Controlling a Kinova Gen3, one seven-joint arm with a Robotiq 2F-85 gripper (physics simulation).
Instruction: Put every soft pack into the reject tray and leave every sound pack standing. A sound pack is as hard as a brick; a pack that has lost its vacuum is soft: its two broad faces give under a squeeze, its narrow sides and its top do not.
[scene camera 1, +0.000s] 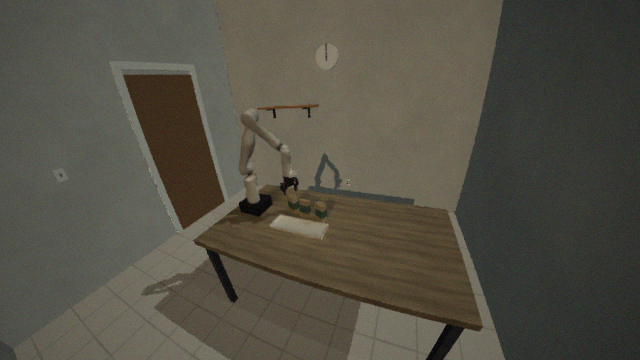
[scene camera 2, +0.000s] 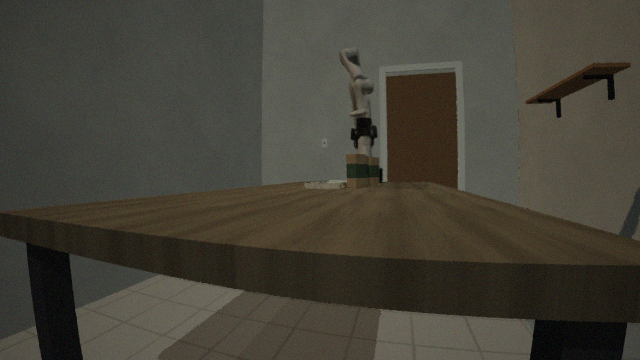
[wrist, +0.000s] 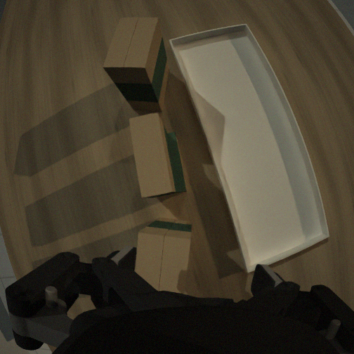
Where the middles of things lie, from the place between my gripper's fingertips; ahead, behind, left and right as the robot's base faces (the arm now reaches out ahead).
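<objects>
You'll find the white reject tray (scene camera 1: 308, 228) 90 mm ahead of my hand, 150 mm to the right of it and 180 mm below it.
</objects>
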